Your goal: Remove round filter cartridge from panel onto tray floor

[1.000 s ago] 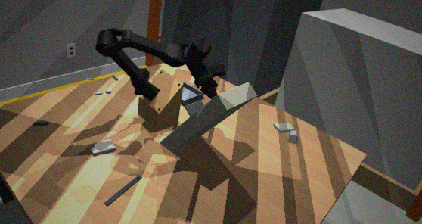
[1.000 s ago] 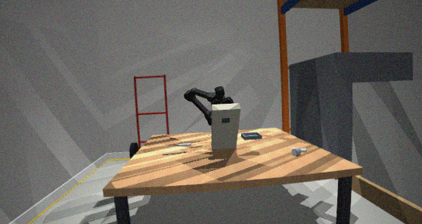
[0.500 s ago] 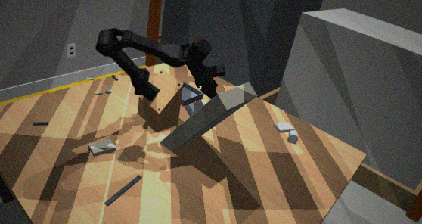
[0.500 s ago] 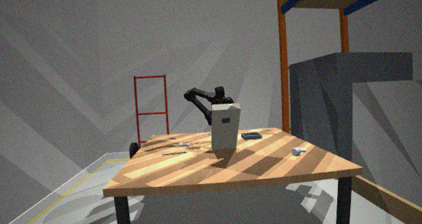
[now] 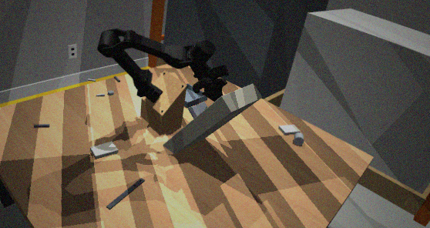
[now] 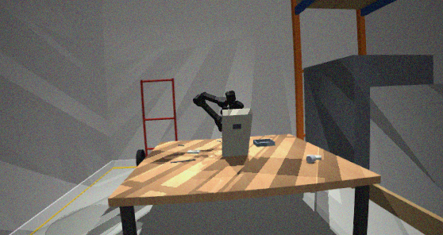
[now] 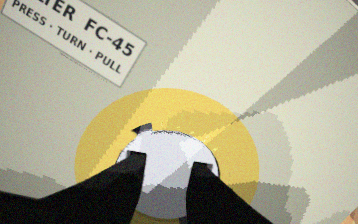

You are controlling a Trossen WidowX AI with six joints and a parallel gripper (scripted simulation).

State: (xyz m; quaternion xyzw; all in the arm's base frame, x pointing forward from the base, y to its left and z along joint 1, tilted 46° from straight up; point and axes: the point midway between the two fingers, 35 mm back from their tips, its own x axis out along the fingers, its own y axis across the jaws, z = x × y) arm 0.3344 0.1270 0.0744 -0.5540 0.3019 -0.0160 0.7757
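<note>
My gripper tip is now 4 cm past the grey slab and 8 cm above it. Round my gripper tip: blue-grey tray 45 cm behind, 24 cm to the left, 24 cm below.
</note>
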